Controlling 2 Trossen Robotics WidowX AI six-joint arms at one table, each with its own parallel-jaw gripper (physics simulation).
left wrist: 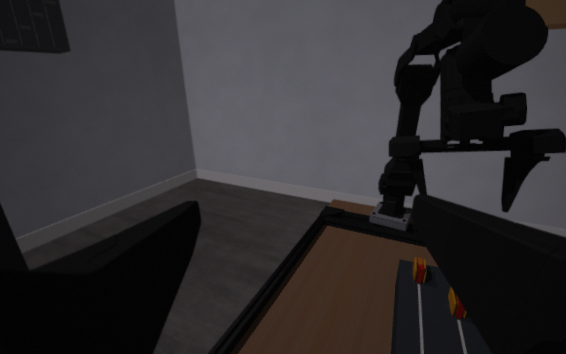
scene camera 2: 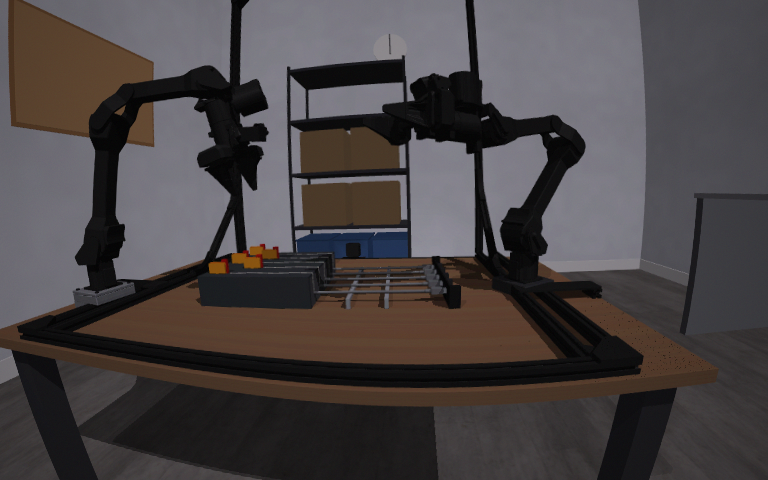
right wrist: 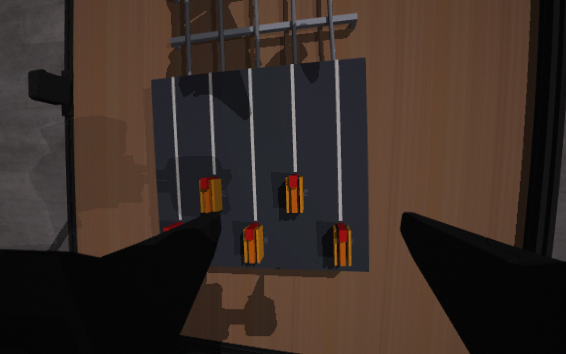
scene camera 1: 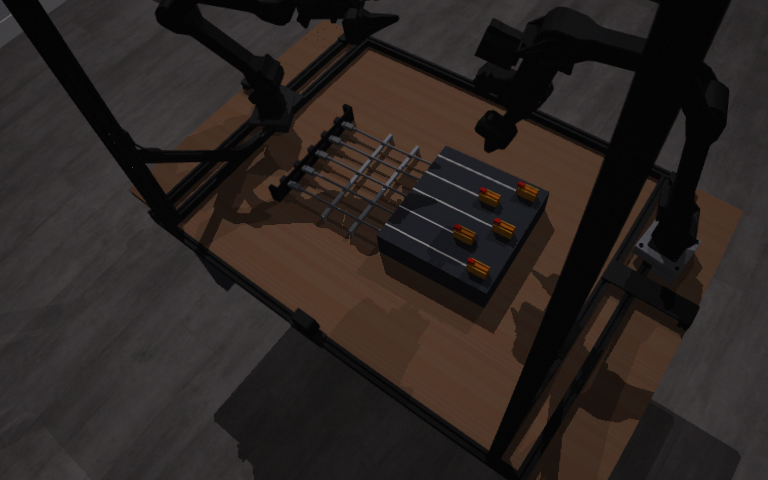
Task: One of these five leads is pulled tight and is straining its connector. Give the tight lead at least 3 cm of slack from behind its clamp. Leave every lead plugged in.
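Seen in the pictures: left gripper, fingertip midpoint: (left wrist: 306, 208) (scene camera 2: 371, 115) (scene camera 1: 402, 3); right gripper, fingertip midpoint: (scene camera 2: 245, 192) (right wrist: 310, 221); left arm's base at its link origin: (scene camera 2: 523, 278) (scene camera 1: 272, 109); right arm's base at its link origin: (left wrist: 391, 211) (scene camera 2: 103, 286) (scene camera 1: 668, 243).
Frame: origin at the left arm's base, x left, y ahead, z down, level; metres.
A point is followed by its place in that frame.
Observation:
Five grey leads (scene camera 1: 368, 164) @[x -0.150, y 0.273, z 0.009 m] (scene camera 2: 373, 281) @[x -0.191, y 0.286, z 0.004 m] run from a black connector bar (scene camera 1: 308, 154) @[x -0.151, y 0.134, z -0.016 m] (scene camera 2: 449, 288) @[x 0.004, y 0.209, z -0.013 m] across two grey cross rails (scene camera 1: 360, 176) @[x -0.184, y 0.257, z 0.011 m] (right wrist: 264, 29) @[x -0.204, y 0.329, z 0.006 m] onto a dark block (scene camera 1: 430, 261) @[x -0.417, y 0.446, z -0.039 m] (scene camera 2: 258, 290) @[x -0.166, y 0.547, z -0.011 m] (right wrist: 317, 140). All five look straight. Each ends at an orange clamp with a red top (scene camera 1: 477, 268) @[x -0.434, y 0.538, z -0.058 m] (right wrist: 294, 194) @[x -0.262, y 0.552, z -0.063 m] (left wrist: 419, 270) @[x -0.228, y 0.610, z -0.066 m]. My right gripper (scene camera 1: 496, 130) @[x -0.238, y 0.557, z -0.209 m] (scene camera 2: 232, 169) (right wrist: 310, 221) @[x -0.238, y 0.557, z -0.209 m] is open and empty, high above the clamp end of the block. My left gripper (scene camera 1: 368, 21) (scene camera 2: 396, 121) (left wrist: 306, 208) @[x -0.003, y 0.352, z -0.322 m] is open and empty, high at the table's far edge.
A black rail frame (scene camera 1: 411, 52) @[x 0.234, y 0.327, z 0.005 m] edges the wooden table (scene camera 1: 411, 343) @[x -0.566, y 0.425, z 0.027 m]. Upright black posts (scene camera 1: 573, 295) @[x -0.776, y 0.592, z -0.654 m] (scene camera 2: 477, 143) stand at the sides. A shelf rack (scene camera 2: 289, 162) with cardboard boxes and blue bins stands behind the table.

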